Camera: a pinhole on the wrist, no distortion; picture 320 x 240 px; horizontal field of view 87.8 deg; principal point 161.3 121.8 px. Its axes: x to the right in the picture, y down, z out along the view. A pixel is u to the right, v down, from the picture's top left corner.
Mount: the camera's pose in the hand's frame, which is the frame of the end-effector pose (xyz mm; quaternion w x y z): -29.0 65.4 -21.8 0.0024 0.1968 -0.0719 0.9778
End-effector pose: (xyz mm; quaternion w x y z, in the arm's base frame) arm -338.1 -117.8 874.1 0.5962 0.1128 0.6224 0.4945
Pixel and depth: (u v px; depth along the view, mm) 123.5 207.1 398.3
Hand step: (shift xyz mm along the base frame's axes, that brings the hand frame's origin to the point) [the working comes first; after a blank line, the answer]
In the camera's frame: -90.6 204.3 398.3

270.2 187.7 -214.4
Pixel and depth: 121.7 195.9 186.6
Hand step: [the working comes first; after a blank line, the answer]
In the camera's frame: -44.4 83.2 186.6

99.8 96.2 -58.9
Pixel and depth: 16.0 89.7 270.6
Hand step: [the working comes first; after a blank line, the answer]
In the camera's frame: -236.5 -52.2 270.6

4.9 324.2 -94.5
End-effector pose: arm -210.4 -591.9 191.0 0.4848 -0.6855 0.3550 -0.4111
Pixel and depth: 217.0 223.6 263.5
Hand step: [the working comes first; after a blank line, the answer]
In the camera's frame: 88.3 161.3 263.5

214.7 135.7 80.5
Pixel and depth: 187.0 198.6 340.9
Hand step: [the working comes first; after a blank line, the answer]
In the camera's frame: 52.7 157.5 340.9

293.1 103.3 89.3
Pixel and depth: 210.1 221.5 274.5
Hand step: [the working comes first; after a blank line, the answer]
In the camera's frame: 80.6 164.6 274.5

225.7 129.5 86.1
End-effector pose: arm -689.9 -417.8 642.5 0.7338 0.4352 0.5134 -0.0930
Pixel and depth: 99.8 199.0 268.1
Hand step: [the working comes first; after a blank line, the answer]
In the camera's frame: -99.2 124.5 268.1

131.5 -129.0 -169.7
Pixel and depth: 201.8 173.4 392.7
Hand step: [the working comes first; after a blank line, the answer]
In the camera's frame: 95.7 121.9 392.7

187.2 -320.6 -52.7
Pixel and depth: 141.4 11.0 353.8
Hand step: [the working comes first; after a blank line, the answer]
In the camera's frame: -42.3 -235.8 353.8

429.3 -34.6 37.1
